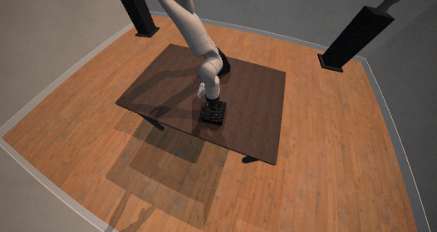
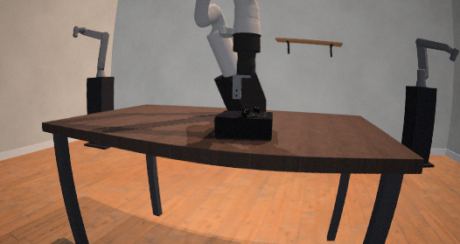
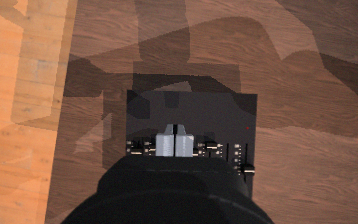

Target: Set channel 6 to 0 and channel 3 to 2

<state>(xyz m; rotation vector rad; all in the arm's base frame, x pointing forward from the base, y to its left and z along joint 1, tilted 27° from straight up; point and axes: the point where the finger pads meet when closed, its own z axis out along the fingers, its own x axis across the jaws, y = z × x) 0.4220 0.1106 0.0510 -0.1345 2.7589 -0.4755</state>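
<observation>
Now: the channel 3 fader cap 20 mm to the left of my hand and 50 mm below it. The rest, counted from my hand: channel 5 fader cap: 40 mm behind, 20 mm to the left, 50 mm below; channel 4 fader cap: 20 mm behind, 30 mm to the left, 50 mm below; channel 2 fader cap: 20 mm ahead, 20 mm to the left, 50 mm below.
</observation>
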